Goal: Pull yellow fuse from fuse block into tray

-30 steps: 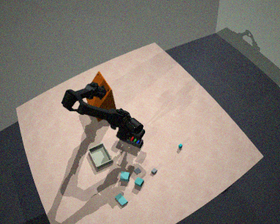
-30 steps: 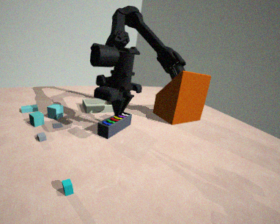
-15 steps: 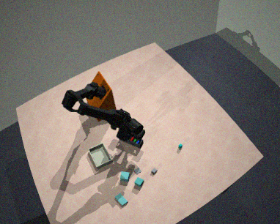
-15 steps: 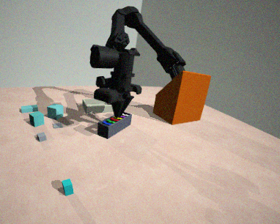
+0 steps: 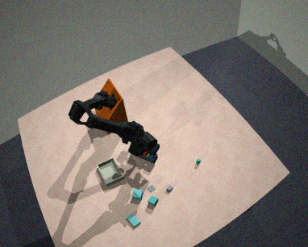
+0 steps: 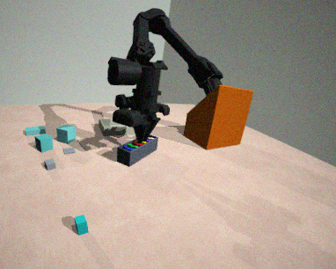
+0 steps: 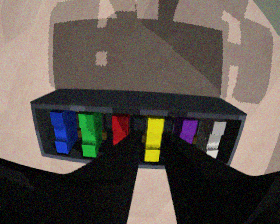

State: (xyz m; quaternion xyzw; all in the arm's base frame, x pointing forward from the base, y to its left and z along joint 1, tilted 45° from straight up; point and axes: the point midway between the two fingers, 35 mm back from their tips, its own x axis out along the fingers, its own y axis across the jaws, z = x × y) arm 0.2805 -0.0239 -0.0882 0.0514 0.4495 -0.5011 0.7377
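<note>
Right now the yellow fuse is 1 cm below my gripper tip. Also, from my gripper tip: grey tray 20 cm to the right, 3 cm below, 3 cm ahead.
</note>
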